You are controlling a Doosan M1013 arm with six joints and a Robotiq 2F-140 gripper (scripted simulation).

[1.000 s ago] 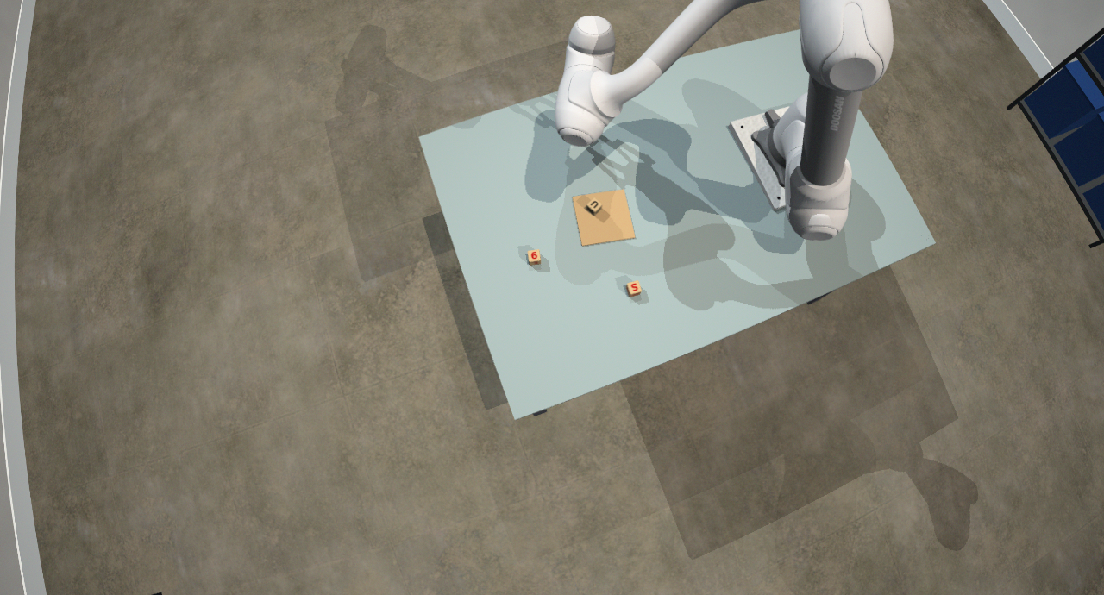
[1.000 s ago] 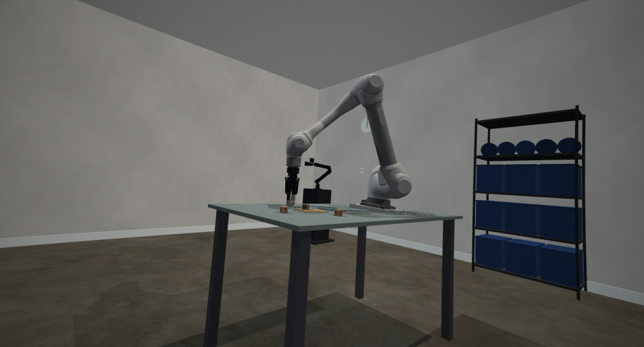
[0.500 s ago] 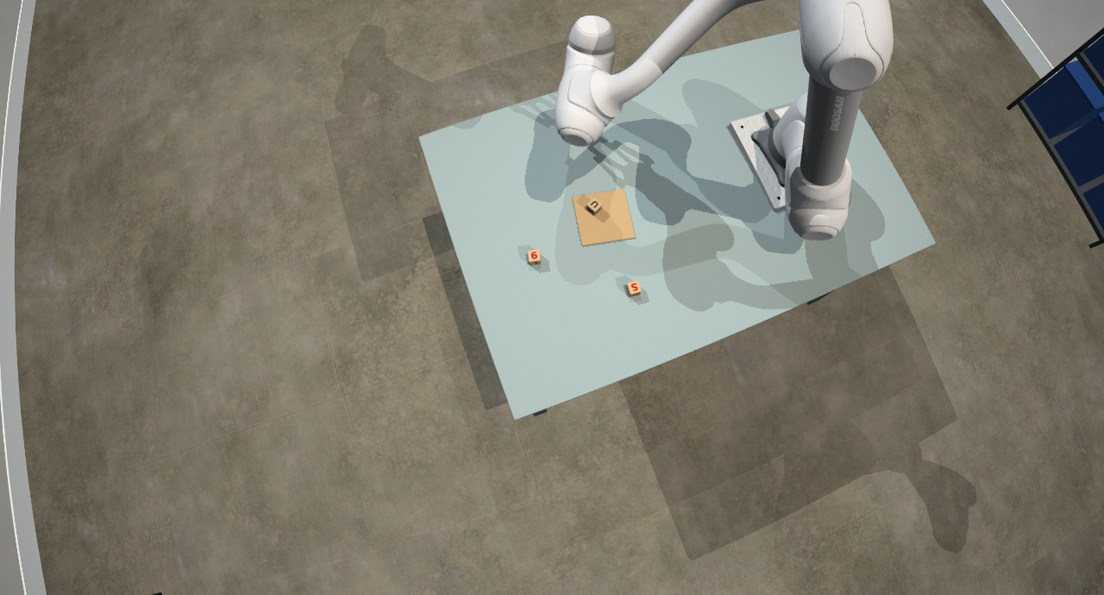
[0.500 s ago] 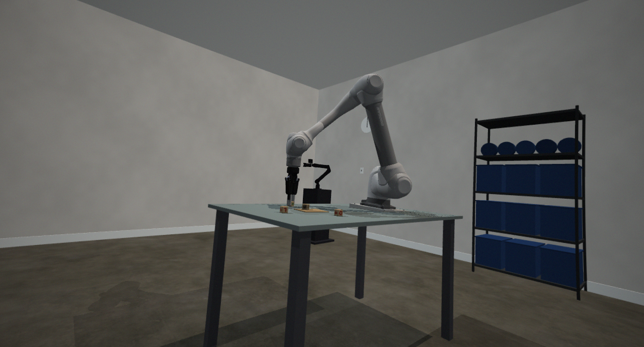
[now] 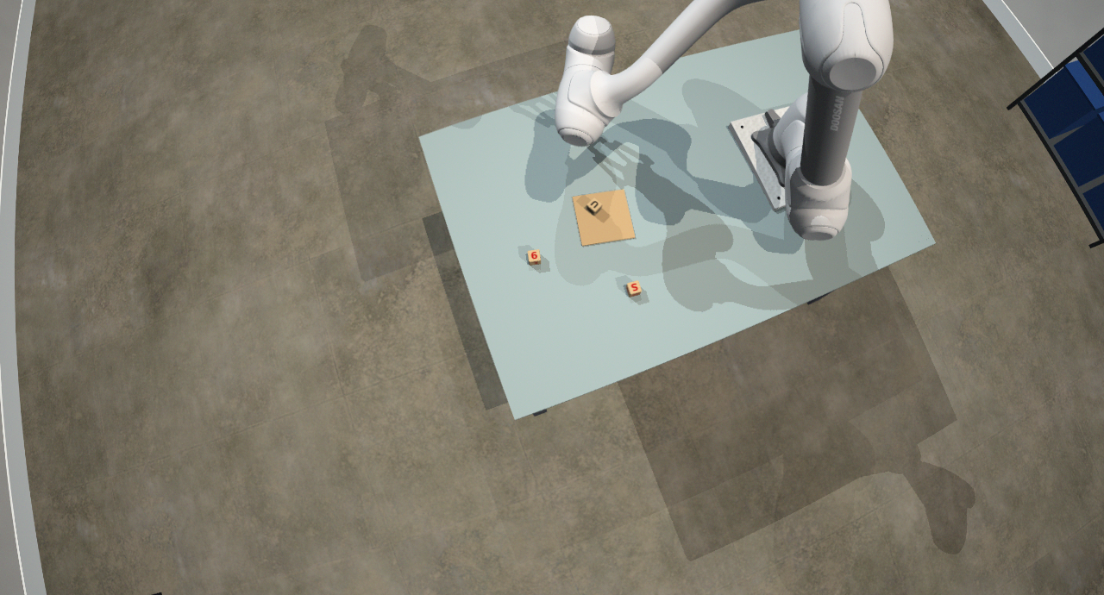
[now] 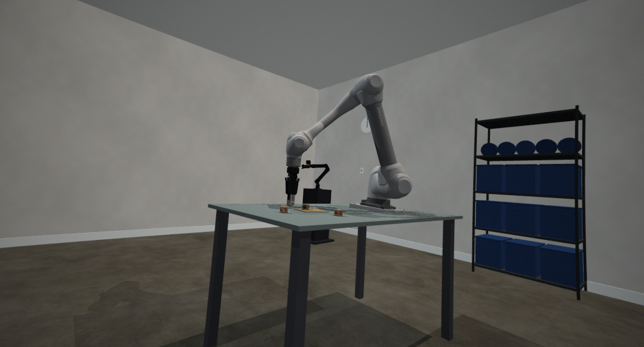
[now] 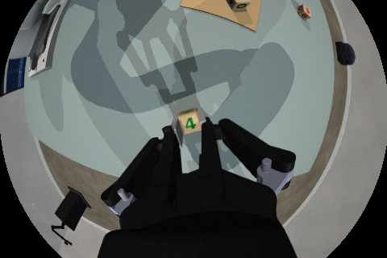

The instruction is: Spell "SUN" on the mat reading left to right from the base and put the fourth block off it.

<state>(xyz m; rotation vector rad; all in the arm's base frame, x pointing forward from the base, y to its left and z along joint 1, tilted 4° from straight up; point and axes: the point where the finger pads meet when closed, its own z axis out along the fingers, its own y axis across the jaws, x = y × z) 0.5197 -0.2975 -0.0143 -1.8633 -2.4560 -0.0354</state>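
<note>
My hand is 20 mm above the N block. From my hand the other things lie so: S block: 460 mm to the left, 90 mm ahead, 20 mm below; mat: 250 mm to the left, 70 mm ahead, 40 mm below; 6 block: 280 mm ahead, 270 mm to the left, 20 mm below.
</note>
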